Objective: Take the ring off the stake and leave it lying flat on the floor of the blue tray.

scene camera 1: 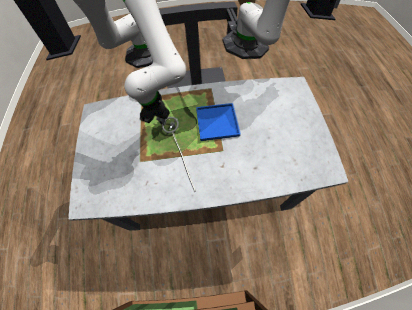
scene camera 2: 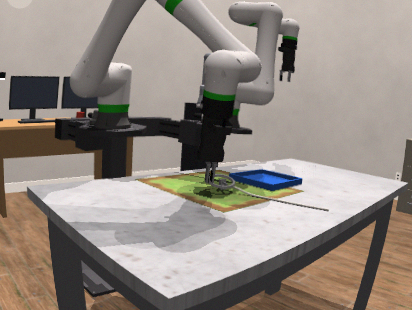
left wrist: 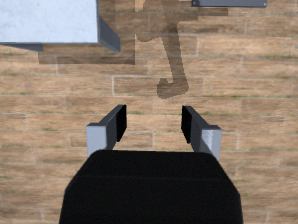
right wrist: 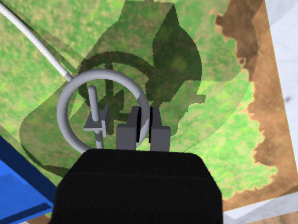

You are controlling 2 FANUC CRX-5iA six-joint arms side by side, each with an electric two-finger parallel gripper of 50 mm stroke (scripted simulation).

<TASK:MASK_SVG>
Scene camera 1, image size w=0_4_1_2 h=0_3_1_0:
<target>blue tray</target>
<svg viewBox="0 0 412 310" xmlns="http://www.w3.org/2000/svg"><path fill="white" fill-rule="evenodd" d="M233 103L196 107L201 141L240 136Z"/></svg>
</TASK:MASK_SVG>
